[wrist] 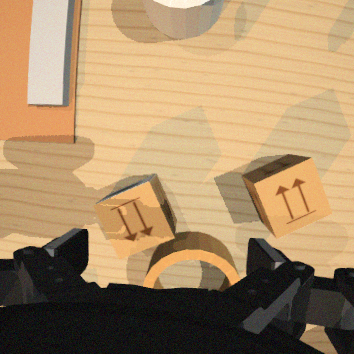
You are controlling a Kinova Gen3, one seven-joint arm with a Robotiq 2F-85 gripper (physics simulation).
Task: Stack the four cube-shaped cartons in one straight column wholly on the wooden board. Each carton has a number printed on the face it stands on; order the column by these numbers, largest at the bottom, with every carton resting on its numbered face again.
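Places are measured from the arm's base along level axes (x ahead, y left, z up), in centimetres.
Where they show: gripper, fingertip midpoint: point(166, 251).
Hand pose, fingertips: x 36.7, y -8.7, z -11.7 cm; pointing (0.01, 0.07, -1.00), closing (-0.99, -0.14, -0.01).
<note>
Each offset is from my fingertips to the centre of the thing. "spot": to the spot under its first point.
A carton @[dy +1.2, dx +3.1, dz -9.6 cm] point(136, 218) with two arrows on its top face stands left of centre, turned at an angle, with a bluish strip along its far side. A second carton @[dy -3.0, dx -9.1, dz -9.6 cm] point(290, 197) with two arrows on its top stands to the right, also turned, with a dark brown far side. No number can be read on either. My gripper point(166, 251) is open and empty; its fingers spread at the lower left and lower right, above the table and nearer than both cartons. The other two cartons and the wooden board do not show in the wrist view.
A wooden ring-shaped holder @[dy +7.0, dx -2.9, dz -9.8 cm] point(192, 243) stands at bottom centre, close to the left carton and partly hidden by the gripper body. An orange sheet @[spot: dy -5.4, dx +17.2, dz -11.7 cm] point(15, 115) with a white-grey bar @[spot: dy -10.8, dx +13.8, dz -10.3 cm] point(47, 60) on it lies at the upper left. A grey round container @[spot: dy -15.2, dx +2.0, dz -8.5 cm] point(184, 22) stands at the top.
</note>
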